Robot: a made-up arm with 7 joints.
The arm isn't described. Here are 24 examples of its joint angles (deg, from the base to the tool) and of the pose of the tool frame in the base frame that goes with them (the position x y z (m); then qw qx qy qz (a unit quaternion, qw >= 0)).
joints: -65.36 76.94 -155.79 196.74 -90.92 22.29 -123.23
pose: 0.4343 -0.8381 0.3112 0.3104 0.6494 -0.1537 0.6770
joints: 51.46 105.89 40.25 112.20 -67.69 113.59 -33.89
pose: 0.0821 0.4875 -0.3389 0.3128 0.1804 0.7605 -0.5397
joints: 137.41 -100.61 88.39 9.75 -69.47 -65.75 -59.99
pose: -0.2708 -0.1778 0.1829 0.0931 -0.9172 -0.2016 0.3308
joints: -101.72 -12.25 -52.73 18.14 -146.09 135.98 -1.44
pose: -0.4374 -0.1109 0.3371 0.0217 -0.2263 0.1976 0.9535
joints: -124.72 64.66 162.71 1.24 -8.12 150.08 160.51
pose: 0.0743 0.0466 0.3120 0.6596 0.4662 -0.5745 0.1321
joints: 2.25 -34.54 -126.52 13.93 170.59 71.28 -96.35
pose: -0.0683 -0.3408 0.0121 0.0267 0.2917 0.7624 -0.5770
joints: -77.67 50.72 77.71 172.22 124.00 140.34 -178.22
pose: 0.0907 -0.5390 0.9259 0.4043 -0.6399 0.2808 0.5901
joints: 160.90 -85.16 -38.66 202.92 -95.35 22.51 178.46
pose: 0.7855 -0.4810 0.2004 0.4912 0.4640 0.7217 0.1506
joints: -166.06 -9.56 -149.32 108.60 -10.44 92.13 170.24
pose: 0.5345 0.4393 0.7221 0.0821 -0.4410 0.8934 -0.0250
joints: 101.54 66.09 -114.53 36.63 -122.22 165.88 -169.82
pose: 0.3490 0.0934 0.6199 0.2534 -0.5121 0.2618 0.7779
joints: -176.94 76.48 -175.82 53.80 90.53 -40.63 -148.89
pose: 0.0041 -0.1132 0.8794 0.5350 0.4827 -0.0404 0.6922
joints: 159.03 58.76 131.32 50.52 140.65 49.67 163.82
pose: 0.0041 -0.5085 0.7086 0.5647 0.2738 -0.1084 0.7709
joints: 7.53 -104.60 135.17 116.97 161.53 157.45 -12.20
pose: -0.6740 0.1119 -0.1369 0.1678 0.0596 0.4323 -0.8840
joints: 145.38 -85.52 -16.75 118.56 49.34 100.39 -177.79
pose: 0.5131 -0.2832 0.9100 0.0423 0.5848 0.0743 -0.8067
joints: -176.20 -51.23 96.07 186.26 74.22 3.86 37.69
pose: 0.6617 0.1549 0.9675 0.2619 -0.4555 0.0520 -0.8492
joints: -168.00 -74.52 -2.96 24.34 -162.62 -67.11 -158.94
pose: -0.1101 -0.0577 0.5049 0.2108 -0.1064 -0.9412 0.2417
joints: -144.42 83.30 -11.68 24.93 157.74 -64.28 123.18
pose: -0.0279 0.1079 0.0810 0.8697 -0.4076 0.2535 -0.1150
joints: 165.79 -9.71 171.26 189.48 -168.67 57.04 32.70
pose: -0.0145 0.0220 1.2618 0.8642 -0.1885 -0.4354 0.1677
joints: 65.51 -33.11 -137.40 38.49 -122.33 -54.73 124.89
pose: 0.2598 -0.2977 0.1954 0.5196 -0.6763 0.4709 -0.2256
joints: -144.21 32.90 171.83 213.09 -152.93 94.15 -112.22
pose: -0.5975 -0.4295 0.6631 0.2513 0.9316 -0.2608 0.0304
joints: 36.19 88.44 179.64 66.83 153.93 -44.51 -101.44
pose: 0.0476 0.1235 0.8280 0.6179 -0.2388 -0.5018 0.5562
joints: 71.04 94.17 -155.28 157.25 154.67 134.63 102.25
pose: 0.3491 0.7972 0.2359 0.2404 0.9094 -0.3372 -0.0381
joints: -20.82 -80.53 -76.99 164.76 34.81 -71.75 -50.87
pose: -0.7640 0.3041 0.3507 0.4534 -0.8145 -0.3602 0.0348
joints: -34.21 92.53 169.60 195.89 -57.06 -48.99 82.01
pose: 0.5256 -0.5662 0.0568 0.3373 0.5612 0.6493 -0.3870
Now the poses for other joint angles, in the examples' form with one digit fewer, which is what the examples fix.
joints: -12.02 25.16 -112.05 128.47 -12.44 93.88 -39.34
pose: -0.014 -0.490 1.022 0.411 0.660 -0.584 -0.230
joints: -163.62 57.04 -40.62 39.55 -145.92 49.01 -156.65
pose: -0.293 0.321 -0.085 0.427 -0.374 -0.749 -0.343
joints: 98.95 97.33 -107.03 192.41 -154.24 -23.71 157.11
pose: -0.143 0.864 0.126 0.110 -0.099 0.782 0.605
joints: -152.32 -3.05 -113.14 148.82 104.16 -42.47 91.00
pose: 0.166 0.308 1.106 0.570 0.054 0.496 0.653
